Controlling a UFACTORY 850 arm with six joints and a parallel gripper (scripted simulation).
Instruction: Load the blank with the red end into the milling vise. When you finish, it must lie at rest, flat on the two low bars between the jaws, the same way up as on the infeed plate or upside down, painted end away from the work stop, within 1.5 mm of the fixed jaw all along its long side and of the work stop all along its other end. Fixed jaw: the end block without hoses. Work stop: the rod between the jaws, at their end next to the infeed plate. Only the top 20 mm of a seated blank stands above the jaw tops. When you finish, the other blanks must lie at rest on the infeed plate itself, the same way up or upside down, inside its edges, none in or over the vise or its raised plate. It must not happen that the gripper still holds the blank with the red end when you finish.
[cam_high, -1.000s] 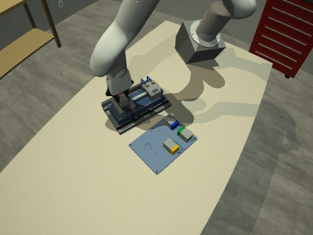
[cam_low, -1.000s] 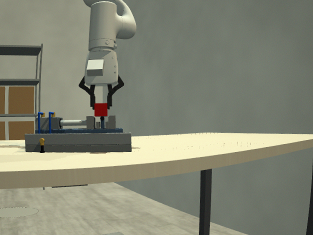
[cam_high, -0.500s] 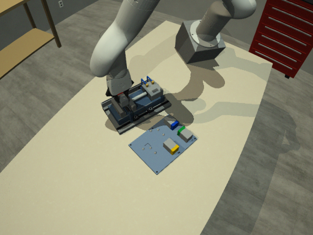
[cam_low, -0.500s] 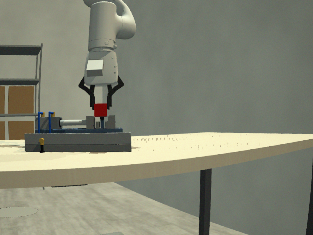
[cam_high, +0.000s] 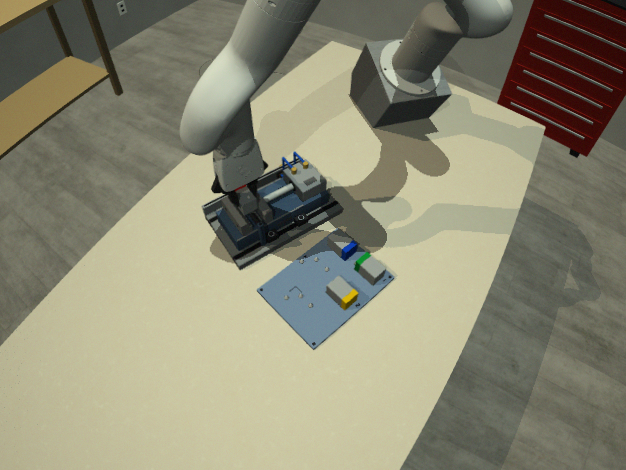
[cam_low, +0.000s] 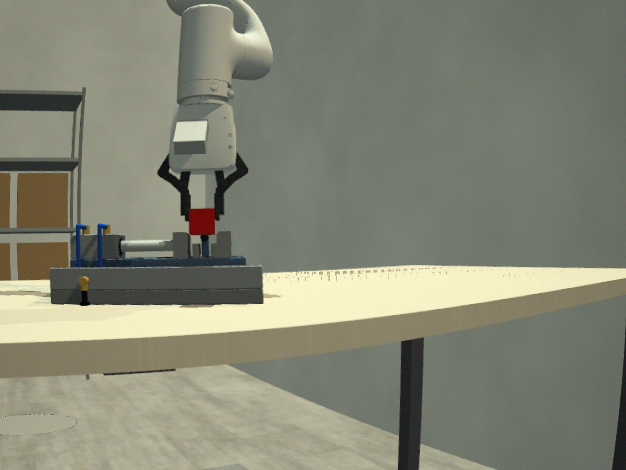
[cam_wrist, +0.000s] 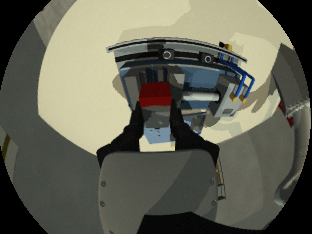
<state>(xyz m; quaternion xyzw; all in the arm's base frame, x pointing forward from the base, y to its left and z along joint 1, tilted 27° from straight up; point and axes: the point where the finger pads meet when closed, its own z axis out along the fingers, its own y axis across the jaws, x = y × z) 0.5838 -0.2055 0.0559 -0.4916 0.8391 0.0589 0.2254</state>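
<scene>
Now: hand 20 mm above the red-ended blank. From my hand the other things lie so: moving jaw: 30 mm behind, 20 mm to the left, 60 mm below; hose-side block: 140 mm behind, 80 mm to the left, 60 mm below; fixed jaw: 30 mm ahead, 10 mm to the right, 60 mm below.
</scene>
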